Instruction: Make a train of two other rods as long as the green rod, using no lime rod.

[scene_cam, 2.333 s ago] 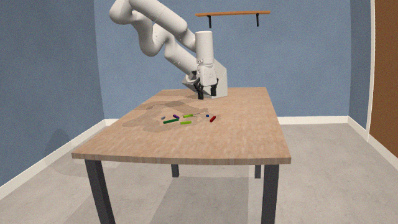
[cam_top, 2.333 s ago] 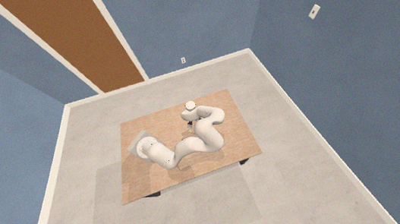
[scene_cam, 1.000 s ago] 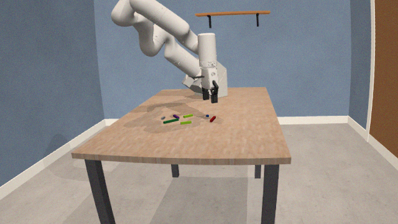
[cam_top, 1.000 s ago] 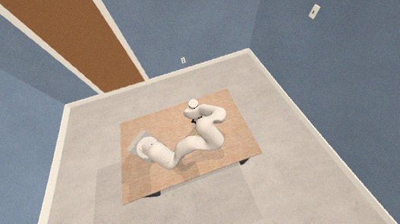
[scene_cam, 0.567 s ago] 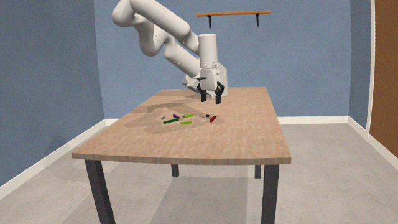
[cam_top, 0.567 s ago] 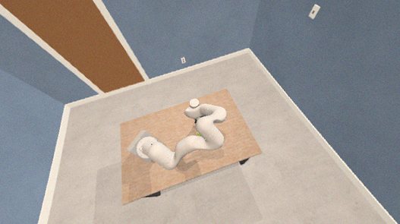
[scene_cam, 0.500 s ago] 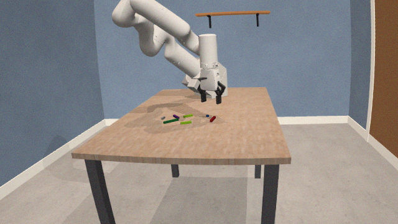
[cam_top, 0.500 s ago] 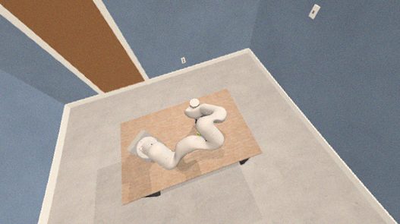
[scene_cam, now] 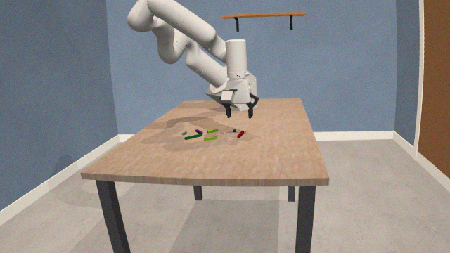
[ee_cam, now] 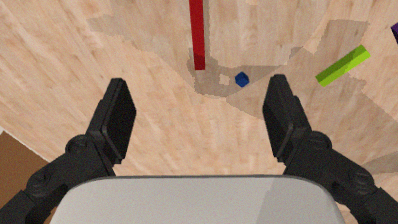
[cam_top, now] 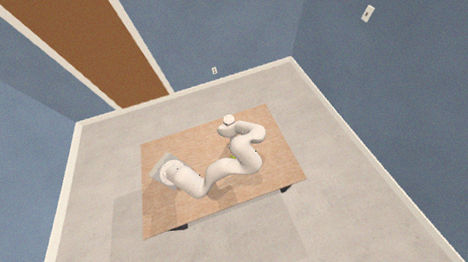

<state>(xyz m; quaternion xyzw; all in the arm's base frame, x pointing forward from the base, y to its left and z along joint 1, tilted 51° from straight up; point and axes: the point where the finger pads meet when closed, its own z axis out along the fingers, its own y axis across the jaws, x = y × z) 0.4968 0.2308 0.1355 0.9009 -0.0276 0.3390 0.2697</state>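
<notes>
Now: the red rod 8 cm below my hand. Also, from my hand: blue rod 8 cm below, 6 cm behind, 3 cm to the right; then purple rod 19 cm to the right, 8 cm below, 7 cm behind; then green rod 20 cm to the right, 8 cm below.
</notes>
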